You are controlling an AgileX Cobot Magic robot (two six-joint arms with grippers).
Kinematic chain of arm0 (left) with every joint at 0, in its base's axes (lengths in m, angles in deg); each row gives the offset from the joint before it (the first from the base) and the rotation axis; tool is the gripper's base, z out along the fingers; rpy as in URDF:
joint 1: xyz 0 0 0.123 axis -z
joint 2: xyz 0 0 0 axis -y
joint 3: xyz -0.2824 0 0.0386 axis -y
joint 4: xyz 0.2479 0 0.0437 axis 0.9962 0 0.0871
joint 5: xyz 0 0 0 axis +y
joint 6: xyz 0.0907 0 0.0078 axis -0.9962 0 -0.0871
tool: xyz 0 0 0 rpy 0 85 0
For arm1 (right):
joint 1: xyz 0 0 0.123 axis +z
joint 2: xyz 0 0 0 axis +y
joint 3: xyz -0.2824 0 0.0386 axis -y
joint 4: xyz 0.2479 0 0.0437 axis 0.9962 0 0.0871
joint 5: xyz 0 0 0 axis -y
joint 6: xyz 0.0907 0 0.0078 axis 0.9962 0 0.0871
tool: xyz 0 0 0 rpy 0 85 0
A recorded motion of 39 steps. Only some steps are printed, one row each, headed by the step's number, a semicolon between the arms.
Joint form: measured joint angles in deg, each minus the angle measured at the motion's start. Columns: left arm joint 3, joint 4, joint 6, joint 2, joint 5, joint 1; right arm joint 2, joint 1, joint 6, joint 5, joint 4, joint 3.
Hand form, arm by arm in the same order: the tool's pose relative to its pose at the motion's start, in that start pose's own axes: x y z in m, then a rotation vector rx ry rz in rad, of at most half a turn. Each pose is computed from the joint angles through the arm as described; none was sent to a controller.
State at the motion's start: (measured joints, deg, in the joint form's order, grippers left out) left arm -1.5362 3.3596 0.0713 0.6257 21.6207 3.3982; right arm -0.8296 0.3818 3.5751 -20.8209 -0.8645 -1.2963
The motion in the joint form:
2: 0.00 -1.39 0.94 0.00 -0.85 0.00; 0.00 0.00 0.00 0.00 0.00 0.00
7: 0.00 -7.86 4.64 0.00 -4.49 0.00; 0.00 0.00 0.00 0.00 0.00 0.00
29: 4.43 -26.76 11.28 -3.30 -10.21 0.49; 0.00 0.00 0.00 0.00 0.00 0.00
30: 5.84 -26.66 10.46 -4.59 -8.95 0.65; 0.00 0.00 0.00 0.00 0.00 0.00
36: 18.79 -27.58 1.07 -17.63 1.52 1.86; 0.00 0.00 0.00 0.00 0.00 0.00
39: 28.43 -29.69 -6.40 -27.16 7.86 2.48; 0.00 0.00 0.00 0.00 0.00 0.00
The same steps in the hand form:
2: -0.0014 -0.0008 0.0000 0.0089 -0.0148 -0.0390; 0.0000 0.0000 0.0000 0.0000 0.0000 0.0000
7: -0.0074 -0.0037 -0.0004 0.0488 -0.0764 -0.2104; 0.0000 0.0000 0.0000 0.0000 0.0000 0.0000
29: -0.0403 -0.0074 -0.0073 0.1646 -0.1793 -0.6417; 0.0000 0.0000 0.0000 0.0000 0.0000 0.0000
30: -0.0455 -0.0080 -0.0080 0.1687 -0.1596 -0.6234; 0.0000 0.0000 0.0000 0.0000 0.0000 0.0000
36: -0.0949 -0.0140 -0.0068 0.2174 0.0141 -0.4525; 0.0000 0.0000 0.0000 0.0000 0.0000 0.0000
39: -0.1333 -0.0189 0.0011 0.2729 0.1056 -0.3397; 0.0000 0.0000 0.0000 0.0000 0.0000 0.0000

